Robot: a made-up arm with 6 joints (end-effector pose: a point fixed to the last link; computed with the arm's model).
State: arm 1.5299 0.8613 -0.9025 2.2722 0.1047 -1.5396
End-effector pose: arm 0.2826 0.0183 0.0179 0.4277 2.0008 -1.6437
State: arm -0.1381 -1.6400 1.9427 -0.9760 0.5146 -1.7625
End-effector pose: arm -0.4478 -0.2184 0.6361 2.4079 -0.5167 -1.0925
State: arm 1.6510 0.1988 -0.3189 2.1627 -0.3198 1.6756
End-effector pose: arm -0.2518 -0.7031 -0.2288 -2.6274 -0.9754 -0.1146
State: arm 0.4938 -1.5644 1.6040 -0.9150 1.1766 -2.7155
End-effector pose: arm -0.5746 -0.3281 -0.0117 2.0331 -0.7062 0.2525
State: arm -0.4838 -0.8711 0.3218 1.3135 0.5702 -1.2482
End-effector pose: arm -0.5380 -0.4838 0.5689 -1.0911 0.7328 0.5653
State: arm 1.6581 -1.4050 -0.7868 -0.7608 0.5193 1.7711
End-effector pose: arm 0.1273 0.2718 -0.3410 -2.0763 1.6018 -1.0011
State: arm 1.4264 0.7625 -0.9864 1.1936 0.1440 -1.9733
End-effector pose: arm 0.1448 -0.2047 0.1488 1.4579 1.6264 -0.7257
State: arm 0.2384 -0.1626 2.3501 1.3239 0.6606 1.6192
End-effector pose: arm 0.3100 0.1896 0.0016 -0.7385 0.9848 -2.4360
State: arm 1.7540 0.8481 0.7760 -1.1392 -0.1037 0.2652
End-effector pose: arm 0.2225 0.0926 -0.4641 0.9067 -1.4228 0.5443
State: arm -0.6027 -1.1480 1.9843 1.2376 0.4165 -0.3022
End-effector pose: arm 0.2454 -0.1610 0.5531 -0.6549 -1.7294 2.0235
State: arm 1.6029 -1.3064 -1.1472 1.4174 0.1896 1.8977
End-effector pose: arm 0.7333 -0.6497 0.2361 0.8794 2.3912 -0.0814
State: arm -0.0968 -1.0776 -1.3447 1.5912 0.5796 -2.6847
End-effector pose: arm -0.1482 -0.2969 0.2192 0.0622 2.8108 -0.7057
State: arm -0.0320 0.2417 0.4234 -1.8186 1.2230 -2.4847
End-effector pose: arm -0.0739 -0.3527 0.4316 0.7612 0.2715 2.8765
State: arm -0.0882 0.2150 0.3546 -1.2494 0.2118 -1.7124
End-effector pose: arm -0.3649 -0.4619 0.5394 0.9821 1.6094 1.2661
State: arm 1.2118 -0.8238 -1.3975 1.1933 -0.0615 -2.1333
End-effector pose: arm 0.0088 -0.1751 0.0664 0.6754 1.1288 -0.6835
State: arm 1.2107 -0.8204 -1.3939 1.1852 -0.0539 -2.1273
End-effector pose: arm 0.0050 -0.1739 0.0656 0.6702 1.1222 -0.6715
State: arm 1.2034 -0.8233 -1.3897 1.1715 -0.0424 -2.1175
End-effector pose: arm -0.0038 -0.1720 0.0642 0.6555 1.1120 -0.6524
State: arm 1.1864 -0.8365 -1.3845 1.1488 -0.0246 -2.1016
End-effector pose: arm -0.0204 -0.1691 0.0617 0.6256 1.0958 -0.6214
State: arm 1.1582 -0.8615 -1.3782 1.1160 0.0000 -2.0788
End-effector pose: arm -0.0461 -0.1659 0.0580 0.5792 1.0734 -0.5762
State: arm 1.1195 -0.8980 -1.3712 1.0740 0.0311 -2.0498
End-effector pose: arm -0.0803 -0.1640 0.0535 0.5188 1.0461 -0.5157
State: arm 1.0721 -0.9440 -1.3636 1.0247 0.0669 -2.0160
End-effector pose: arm -0.1214 -0.1650 0.0488 0.4489 1.0161 -0.4410
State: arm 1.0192 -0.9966 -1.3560 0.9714 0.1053 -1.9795
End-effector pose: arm -0.1663 -0.1701 0.0448 0.3760 0.9857 -0.3548
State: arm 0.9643 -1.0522 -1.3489 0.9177 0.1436 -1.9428
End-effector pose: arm -0.2112 -0.1798 0.0423 0.3061 0.9577 -0.2623
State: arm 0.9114 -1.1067 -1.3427 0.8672 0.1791 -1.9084
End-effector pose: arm -0.2524 -0.1930 0.0418 0.2446 0.9335 -0.1702
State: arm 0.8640 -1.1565 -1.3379 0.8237 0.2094 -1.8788
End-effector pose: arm -0.2870 -0.2075 0.0430 0.1945 0.9147 -0.0863
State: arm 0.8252 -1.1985 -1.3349 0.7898 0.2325 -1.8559
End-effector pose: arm -0.3133 -0.2211 0.0454 0.1569 0.9019 -0.0177
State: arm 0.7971 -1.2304 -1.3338 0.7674 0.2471 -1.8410
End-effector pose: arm -0.3308 -0.2313 0.0483 0.1314 0.8952 0.0300
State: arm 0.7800 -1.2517 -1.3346 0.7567 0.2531 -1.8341
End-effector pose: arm -0.3402 -0.2372 0.0509 0.1163 0.8940 0.0547
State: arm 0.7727 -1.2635 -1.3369 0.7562 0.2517 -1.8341
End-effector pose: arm -0.3428 -0.2388 0.0529 0.1094 0.8972 0.0589
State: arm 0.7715 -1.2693 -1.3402 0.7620 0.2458 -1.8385
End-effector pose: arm -0.3414 -0.2376 0.0545 0.1075 0.9031 0.0501
